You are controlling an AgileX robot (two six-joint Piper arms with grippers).
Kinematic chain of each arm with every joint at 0, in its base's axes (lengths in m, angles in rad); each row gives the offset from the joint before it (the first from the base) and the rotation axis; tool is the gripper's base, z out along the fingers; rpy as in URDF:
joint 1: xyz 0 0 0.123 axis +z
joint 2: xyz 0 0 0 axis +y
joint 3: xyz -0.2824 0 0.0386 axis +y
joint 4: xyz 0.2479 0 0.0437 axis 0.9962 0 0.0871
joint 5: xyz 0 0 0 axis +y
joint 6: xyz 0.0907 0 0.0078 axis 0.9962 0 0.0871
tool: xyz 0 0 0 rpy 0 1.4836 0
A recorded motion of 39 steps. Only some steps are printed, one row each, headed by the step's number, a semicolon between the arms.
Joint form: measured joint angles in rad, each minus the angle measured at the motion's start. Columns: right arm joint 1, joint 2, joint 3, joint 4, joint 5, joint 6; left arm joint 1, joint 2, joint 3, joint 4, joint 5, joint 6.
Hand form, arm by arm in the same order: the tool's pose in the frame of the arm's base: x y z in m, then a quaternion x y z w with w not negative. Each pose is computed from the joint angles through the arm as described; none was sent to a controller.
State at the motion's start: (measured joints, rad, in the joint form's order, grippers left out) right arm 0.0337 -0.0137 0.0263 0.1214 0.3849 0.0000; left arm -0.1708 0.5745 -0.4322 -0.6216 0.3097 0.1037
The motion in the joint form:
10: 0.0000 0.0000 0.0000 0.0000 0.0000 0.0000; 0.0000 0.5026 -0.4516 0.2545 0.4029 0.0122
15: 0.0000 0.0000 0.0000 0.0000 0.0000 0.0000; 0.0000 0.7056 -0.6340 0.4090 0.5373 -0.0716
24: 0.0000 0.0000 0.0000 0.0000 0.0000 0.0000; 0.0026 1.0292 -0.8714 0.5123 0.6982 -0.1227
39: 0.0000 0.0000 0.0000 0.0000 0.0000 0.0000; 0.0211 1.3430 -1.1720 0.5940 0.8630 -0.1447
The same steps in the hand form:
10: 0.0520 0.0059 0.1706 0.01841 0.80682 0.06144 0.58731; 0.2076 -0.0575 0.3226 0.04688 0.91721 -0.17156 0.35650
15: 0.0520 0.0059 0.1706 0.01841 0.80682 0.06144 0.58731; 0.2526 -0.0582 0.3209 0.05270 0.94992 -0.11668 0.28507
24: 0.0520 0.0059 0.1706 0.01841 0.80682 0.06144 0.58731; 0.3228 -0.0633 0.2873 0.05268 0.98206 -0.06659 0.16836
39: 0.0520 0.0059 0.1706 0.01841 0.80682 0.06144 0.58731; 0.3922 -0.0615 0.2510 0.04989 0.99497 -0.02125 0.08424

